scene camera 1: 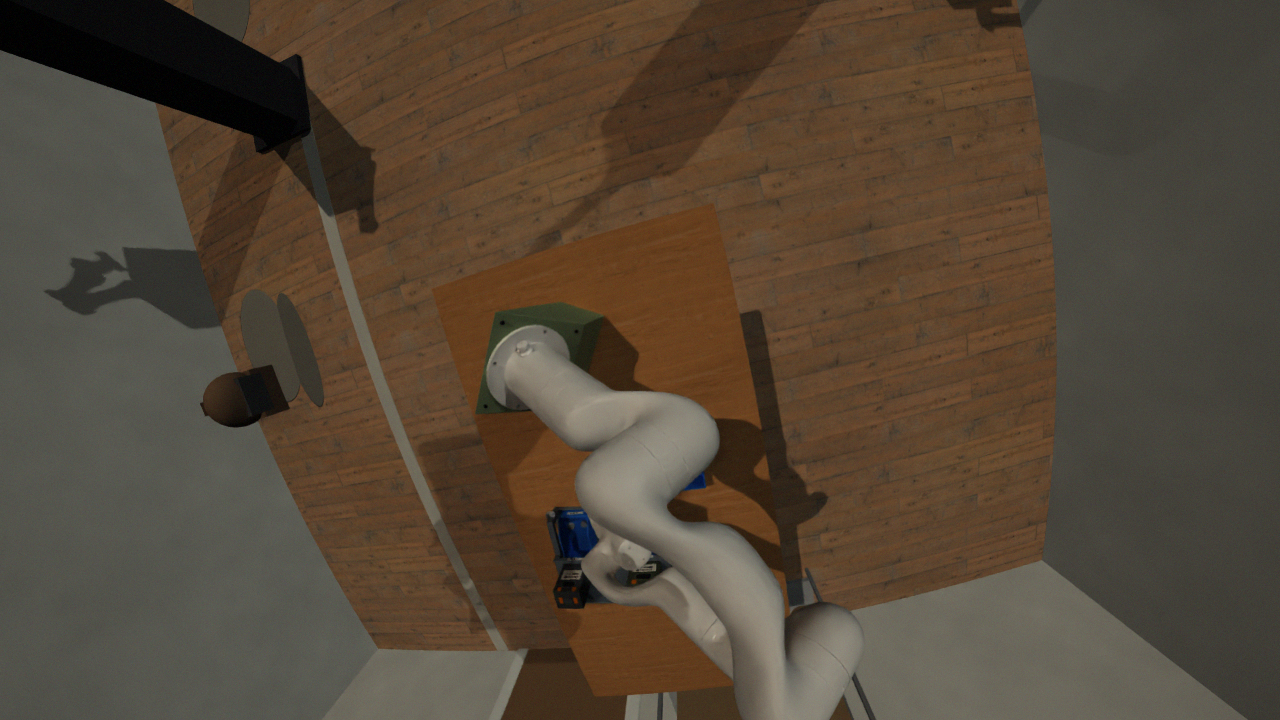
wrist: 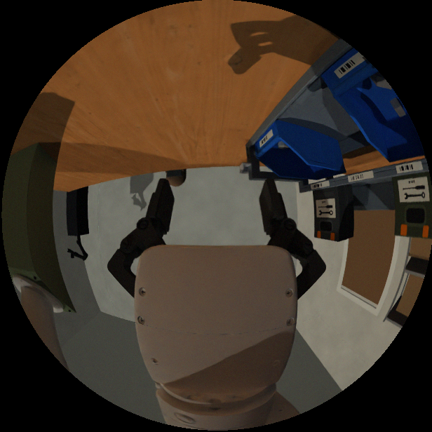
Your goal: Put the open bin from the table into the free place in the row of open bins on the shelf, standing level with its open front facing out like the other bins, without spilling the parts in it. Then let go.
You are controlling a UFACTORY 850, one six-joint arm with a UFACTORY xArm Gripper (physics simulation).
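Note:
The open bin on the table shows as a small blue corner point(scene camera 1: 696, 481) beside the arm; the rest of it and its parts are hidden. It does not show in the wrist view. On the grey shelf point(scene camera 1: 553, 537) point(wrist: 298, 91) a blue bin point(scene camera 1: 574, 534) point(wrist: 300, 150) stands at one end. A second blue bin point(wrist: 382, 112) stands farther along, with a gap between the two. My gripper point(wrist: 216, 187) is open and empty, with bare wall and floor behind its fingers and the shelf's end post just to the right. The arm hides the gripper in the scene view.
Two dark cases with tool labels, one point(scene camera 1: 570, 588) point(wrist: 334, 215) at the near end and one point(scene camera 1: 642, 573) point(wrist: 414, 205) farther along, stand behind the blue bins. The green arm base point(scene camera 1: 581, 335) point(wrist: 30, 215) stands on the wooden table point(scene camera 1: 666, 268) point(wrist: 165, 75).

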